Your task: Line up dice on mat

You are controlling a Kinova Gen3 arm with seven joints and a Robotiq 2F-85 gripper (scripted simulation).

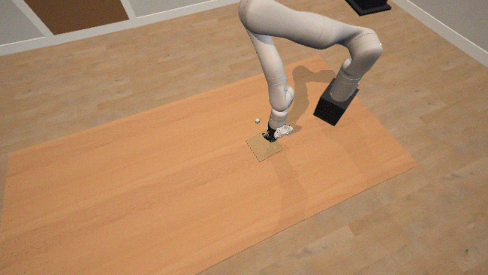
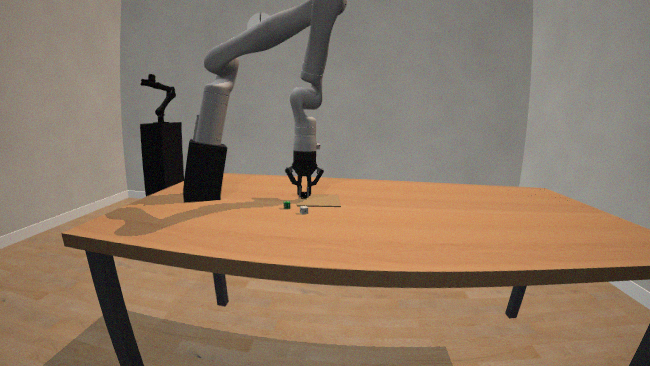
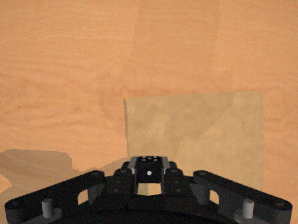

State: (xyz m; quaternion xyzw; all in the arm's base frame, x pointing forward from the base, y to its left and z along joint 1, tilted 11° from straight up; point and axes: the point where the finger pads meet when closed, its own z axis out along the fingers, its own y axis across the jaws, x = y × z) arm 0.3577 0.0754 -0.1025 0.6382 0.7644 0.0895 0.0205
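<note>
Right now the black die is 10 mm below my hand. Round my hand: white die (40 mm ahead, 140 mm to the right, 20 mm below); then tan mat (50 mm ahead, 10 mm to the left, 30 mm below); then green die (20 mm behind, 100 mm to the right, 20 mm below).
</note>
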